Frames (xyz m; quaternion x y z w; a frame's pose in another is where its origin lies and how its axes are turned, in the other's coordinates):
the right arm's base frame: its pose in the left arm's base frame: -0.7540 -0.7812 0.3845 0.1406 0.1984 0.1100 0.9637
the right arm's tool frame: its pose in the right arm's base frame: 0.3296 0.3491 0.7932 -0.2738 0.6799 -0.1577 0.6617
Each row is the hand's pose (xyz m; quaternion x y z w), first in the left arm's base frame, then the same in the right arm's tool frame.
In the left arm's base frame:
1: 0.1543 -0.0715 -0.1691 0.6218 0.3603 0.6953 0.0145
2: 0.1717 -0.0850 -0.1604 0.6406 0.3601 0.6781 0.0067
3: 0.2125 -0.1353 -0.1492 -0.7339 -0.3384 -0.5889 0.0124
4: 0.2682 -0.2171 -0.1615 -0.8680 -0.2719 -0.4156 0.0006
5: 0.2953 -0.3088 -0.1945 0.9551 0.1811 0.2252 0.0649
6: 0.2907 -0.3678 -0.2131 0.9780 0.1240 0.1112 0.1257
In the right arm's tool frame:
1: 0.8909 0.4727 0.9373 -0.1645 -0.0465 0.9713 0.1656
2: 0.8839 0.4508 0.9429 -0.1428 -0.0371 0.9769 0.1547
3: 0.8824 0.3856 0.9516 -0.0280 -0.0163 0.9950 0.0950
4: 0.9100 0.2912 0.9680 0.1804 -0.0241 0.9833 0.0004
5: 0.9662 0.2073 0.9641 -0.3890 0.0793 -0.9150 0.0713
6: 1.0049 0.1640 0.9424 -0.5034 0.1286 -0.8490 0.0962

